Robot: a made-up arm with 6 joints.
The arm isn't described. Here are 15 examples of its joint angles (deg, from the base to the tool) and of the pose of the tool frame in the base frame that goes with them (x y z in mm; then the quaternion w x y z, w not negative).
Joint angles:
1: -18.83 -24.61 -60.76 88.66 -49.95 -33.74
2: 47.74 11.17 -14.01 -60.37 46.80 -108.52
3: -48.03 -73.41 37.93 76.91 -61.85 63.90
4: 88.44 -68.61 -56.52 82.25 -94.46 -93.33
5: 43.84 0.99 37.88 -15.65 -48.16 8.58
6: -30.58 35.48 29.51 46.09 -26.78 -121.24
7: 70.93 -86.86 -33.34 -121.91 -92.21 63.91
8: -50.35 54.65 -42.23 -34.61 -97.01 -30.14
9: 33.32 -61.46 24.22 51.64 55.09 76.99
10: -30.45 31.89 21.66 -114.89 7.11 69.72
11: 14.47 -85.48 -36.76 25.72 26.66 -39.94
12: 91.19 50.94 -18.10 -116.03 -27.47 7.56
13: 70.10 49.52 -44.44 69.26 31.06 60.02
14: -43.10 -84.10 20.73 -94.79 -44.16 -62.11
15: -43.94 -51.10 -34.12 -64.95 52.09 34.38
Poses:
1: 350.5 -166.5 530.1 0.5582 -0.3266 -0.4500 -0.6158
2: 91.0 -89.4 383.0 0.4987 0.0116 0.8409 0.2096
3: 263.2 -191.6 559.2 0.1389 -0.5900 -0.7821 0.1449
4: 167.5 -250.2 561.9 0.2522 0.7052 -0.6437 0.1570
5: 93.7 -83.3 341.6 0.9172 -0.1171 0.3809 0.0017
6: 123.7 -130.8 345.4 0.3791 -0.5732 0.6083 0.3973
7: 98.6 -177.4 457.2 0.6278 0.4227 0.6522 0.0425
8: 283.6 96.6 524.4 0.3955 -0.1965 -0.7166 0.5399
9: 25.5 -175.1 461.0 0.1720 0.5852 0.7540 0.2437
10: 208.7 -46.3 339.3 0.8559 0.2915 0.2327 0.3582
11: 279.9 -305.2 517.4 0.4576 -0.7246 -0.2817 -0.4316
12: 265.2 -129.2 347.2 0.9650 0.1768 -0.1634 -0.1036
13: 268.9 -154.7 374.9 0.6990 0.2959 0.1013 0.6431
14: 298.5 -302.6 545.4 0.0695 0.5973 -0.5603 -0.5697
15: 348.0 -157.2 539.2 0.6605 -0.3603 -0.6531 -0.0863
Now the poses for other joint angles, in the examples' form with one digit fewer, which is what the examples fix.
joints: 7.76 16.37 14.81 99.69 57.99 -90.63
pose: 225 -74 254 0.471 0.197 0.320 -0.798
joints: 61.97 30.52 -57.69 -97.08 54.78 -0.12
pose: 176 -213 381 0.751 -0.172 0.194 -0.608
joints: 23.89 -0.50 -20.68 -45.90 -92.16 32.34
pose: 304 -102 357 0.870 -0.011 -0.208 0.446
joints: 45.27 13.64 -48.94 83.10 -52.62 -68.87
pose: 196 -227 390 0.426 -0.329 0.416 -0.733
